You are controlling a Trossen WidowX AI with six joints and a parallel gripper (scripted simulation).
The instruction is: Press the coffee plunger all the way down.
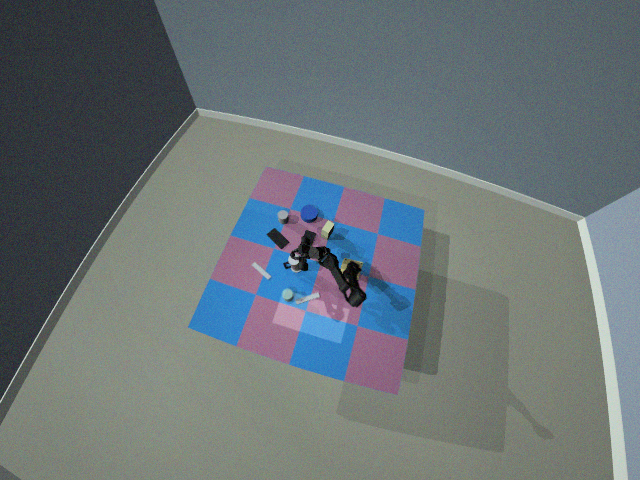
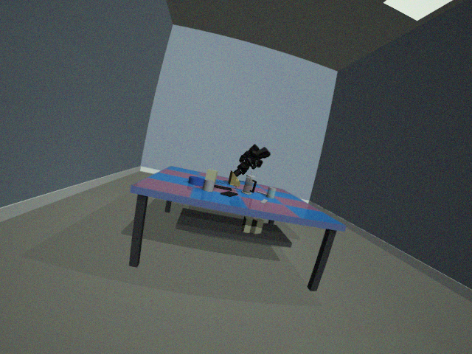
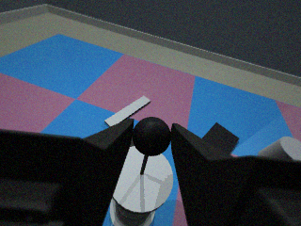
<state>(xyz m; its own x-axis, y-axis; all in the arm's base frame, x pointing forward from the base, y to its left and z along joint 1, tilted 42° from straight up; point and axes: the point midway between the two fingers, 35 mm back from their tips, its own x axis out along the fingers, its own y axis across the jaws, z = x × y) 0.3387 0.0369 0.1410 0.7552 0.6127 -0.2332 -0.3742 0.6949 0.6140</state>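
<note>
My gripper tip is 110 mm above the coffee press. Round my gripper tip: pale cup: 190 mm to the left, 170 mm below, 60 mm behind; blue disc: 390 mm to the right, 190 mm below, 70 mm ahead; grey cylinder: 280 mm to the right, 220 mm ahead, 180 mm below.
</note>
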